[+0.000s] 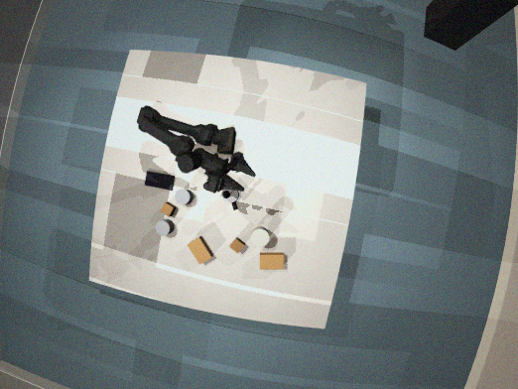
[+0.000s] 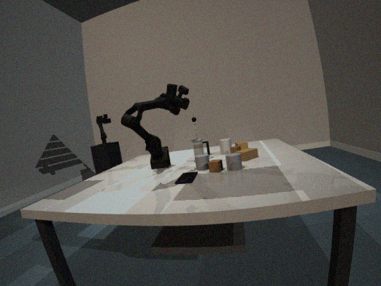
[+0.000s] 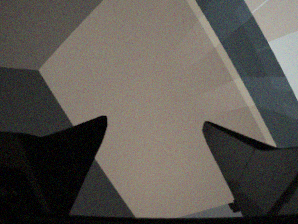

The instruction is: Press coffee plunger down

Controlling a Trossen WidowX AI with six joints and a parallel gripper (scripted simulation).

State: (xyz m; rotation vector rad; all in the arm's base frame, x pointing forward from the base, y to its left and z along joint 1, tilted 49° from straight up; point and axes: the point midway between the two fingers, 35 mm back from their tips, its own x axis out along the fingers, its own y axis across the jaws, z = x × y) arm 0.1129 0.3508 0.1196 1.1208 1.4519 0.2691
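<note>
The coffee press is 270 mm below my gripper tip, 70 mm to the right of it and 70 mm ahead of it. Round my gripper tip: white mug (350 mm below, 210 mm ahead, 90 mm to the left); flat black slab (450 mm to the right, 400 mm below, 90 mm ahead).
</note>
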